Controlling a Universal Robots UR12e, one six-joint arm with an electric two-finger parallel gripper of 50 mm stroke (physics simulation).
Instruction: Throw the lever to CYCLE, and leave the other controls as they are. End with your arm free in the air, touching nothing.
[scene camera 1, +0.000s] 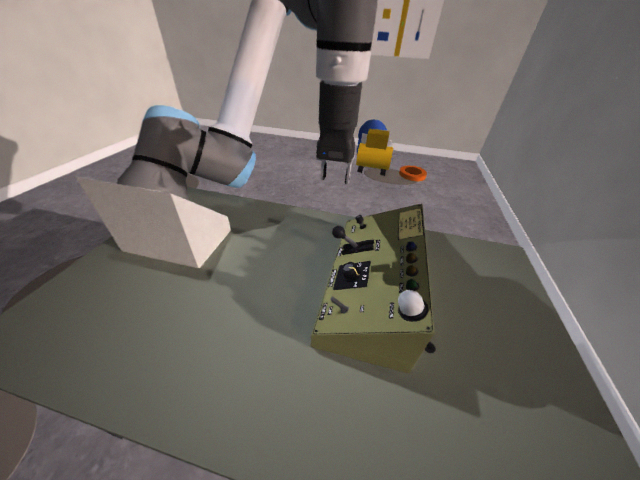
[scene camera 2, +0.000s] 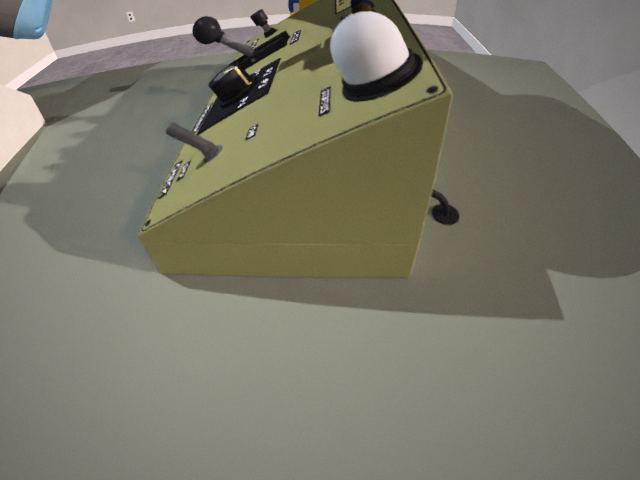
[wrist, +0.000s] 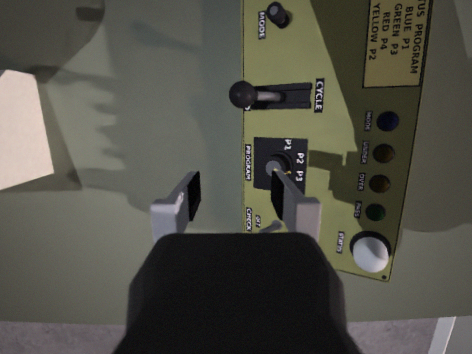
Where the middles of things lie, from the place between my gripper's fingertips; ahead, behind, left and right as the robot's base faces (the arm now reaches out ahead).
Right now the lever (wrist: 242, 94) is 4 cm ahead of my hand, 8 cm to the left of it and 23 cm below it. The rest, counted from my hand: program dial (scene camera 2: 233, 83) (8 cm ahead, 4 cm to the right, 25 cm below).
